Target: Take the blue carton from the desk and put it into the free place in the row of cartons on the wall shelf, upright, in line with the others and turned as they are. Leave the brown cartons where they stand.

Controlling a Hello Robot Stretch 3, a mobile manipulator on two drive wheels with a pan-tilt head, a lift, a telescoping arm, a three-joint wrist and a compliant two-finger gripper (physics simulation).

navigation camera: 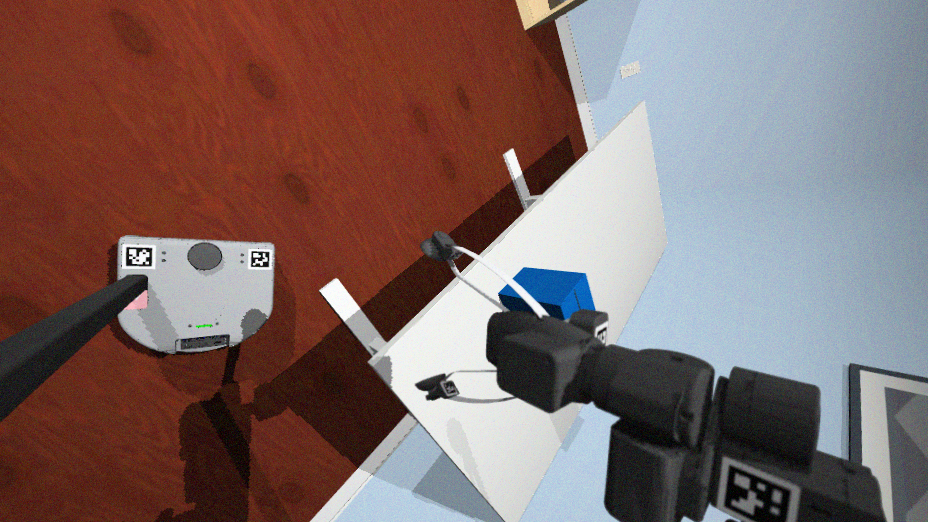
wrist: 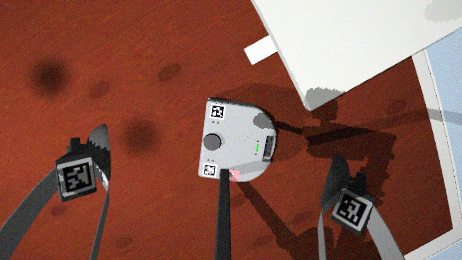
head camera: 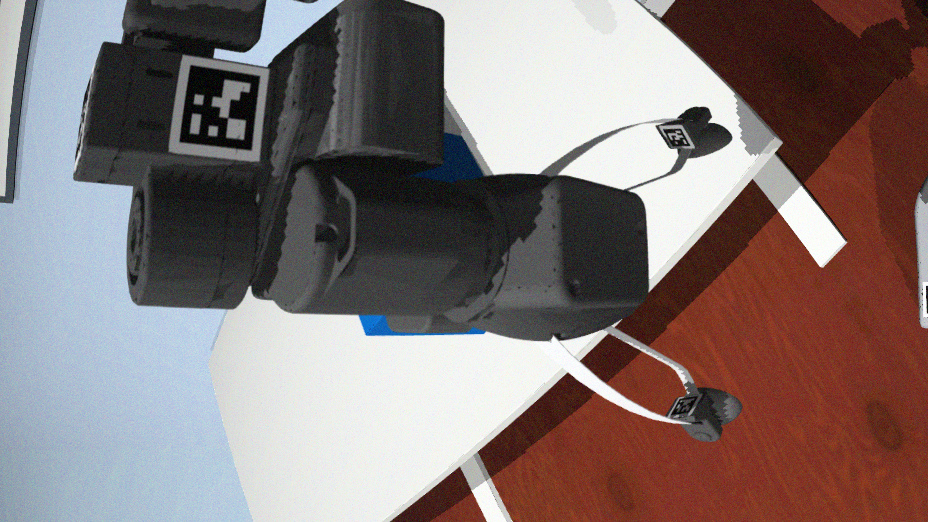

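Seen in the pictures: gripper, fingertip midpoint: (navigation camera: 425,313) (wrist: 220,158) (head camera: 725,273); robot's base, link origin: (navigation camera: 205,254) (wrist: 215,132).
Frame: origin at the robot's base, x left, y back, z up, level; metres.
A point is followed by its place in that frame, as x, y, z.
Note:
The blue carton (head camera: 462,159) {-0.684, 0.204, 0.746} (navigation camera: 548,285) {-0.621, 0.011, 0.836} stands on the white desk (head camera: 311,389) {-1.173, -0.151, 0.720} (navigation camera: 603,214) {-1.124, -0.223, 0.720} (wrist: 360,45) {-0.365, 0.224, 0.720}. In the head view the wrist hides most of it; in the navigation view its top and parts of its sides show behind one finger. My gripper (head camera: 711,272) {-0.221, 0.023, 0.922} (navigation camera: 434,316) {-0.221, 0.023, 0.922} (wrist: 220,158) {-0.221, 0.023, 0.922} is open, its fingers wide apart with no carton between them. It is above the desk's front side and points away from the wall, towards the base. The carton does not show in the wrist view. The wall shelf and the brown cartons do not show in these views.
My base (navigation camera: 201,295) {0.006, 0.105, 0.160} (wrist: 242,145) {-0.002, 0.125, 0.160} stands on the red-brown floor in front of the desk. The dark mast (navigation camera: 64,337) {0.116, 0.055, 0.744} (wrist: 223,215) {0.116, 0.065, 0.503} rises from it. A light wooden unit (navigation camera: 533,14) {-1.442, -1.482, 0.080} stands by the wall beyond the desk. A framed picture (navigation camera: 869,402) {-1.369, 0.291, 1.399} hangs on the blue wall.

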